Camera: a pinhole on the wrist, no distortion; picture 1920 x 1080 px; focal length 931.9 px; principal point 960.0 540.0 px. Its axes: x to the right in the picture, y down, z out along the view. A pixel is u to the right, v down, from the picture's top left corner.
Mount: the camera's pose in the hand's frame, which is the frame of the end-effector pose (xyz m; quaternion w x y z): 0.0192 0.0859 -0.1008 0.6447 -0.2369 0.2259 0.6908
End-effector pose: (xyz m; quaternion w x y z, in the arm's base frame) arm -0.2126 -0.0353 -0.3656 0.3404 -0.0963 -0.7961 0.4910
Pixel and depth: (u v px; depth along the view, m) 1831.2 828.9 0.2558
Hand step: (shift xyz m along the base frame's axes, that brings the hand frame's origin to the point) 0.0149 0.2062 -0.3844
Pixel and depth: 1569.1 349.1 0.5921
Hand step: -0.2899 0.3393 -0.6386
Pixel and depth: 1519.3 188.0 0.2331
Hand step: -0.1275 0.2201 -0.2507
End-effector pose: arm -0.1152 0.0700 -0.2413 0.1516 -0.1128 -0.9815 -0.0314
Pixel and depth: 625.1 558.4 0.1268
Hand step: 0.0081 0.1305 -0.0177
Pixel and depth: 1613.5 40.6 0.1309
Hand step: -0.0014 0.2482 0.0834
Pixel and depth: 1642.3 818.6 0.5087
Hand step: 0.2969 0.6333 -0.0998
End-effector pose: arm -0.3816 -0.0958 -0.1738 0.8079 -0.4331 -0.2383 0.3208
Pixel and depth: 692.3 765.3 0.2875
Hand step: -0.2157 0.1375 -0.0812
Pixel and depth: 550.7 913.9 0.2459
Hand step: -0.2075 0.0894 -0.0520
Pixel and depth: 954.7 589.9 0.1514
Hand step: -0.0641 0.0890 -0.1417
